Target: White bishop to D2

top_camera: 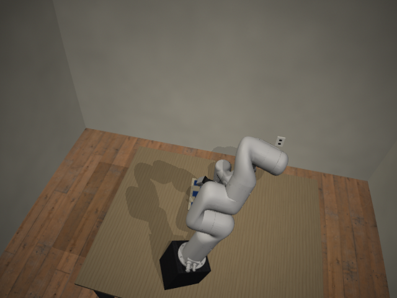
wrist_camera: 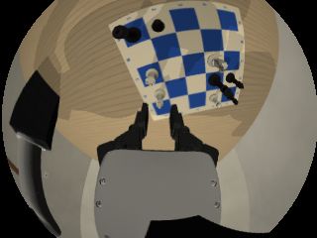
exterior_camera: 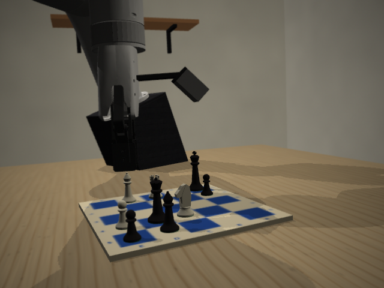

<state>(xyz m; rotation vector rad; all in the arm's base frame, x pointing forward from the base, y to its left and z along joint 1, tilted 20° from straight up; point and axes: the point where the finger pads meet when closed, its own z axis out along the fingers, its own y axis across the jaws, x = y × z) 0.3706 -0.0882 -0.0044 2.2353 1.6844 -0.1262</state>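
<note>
Right now my hand is 50 mm above the white bishop. Also, from my hand: board (70 mm ahead, 40 mm to the left, 70 mm below); then black queen (110 mm ahead, 10 mm to the left, 40 mm below); then white pawn (110 mm ahead, 30 mm to the right, 60 mm below).
</note>
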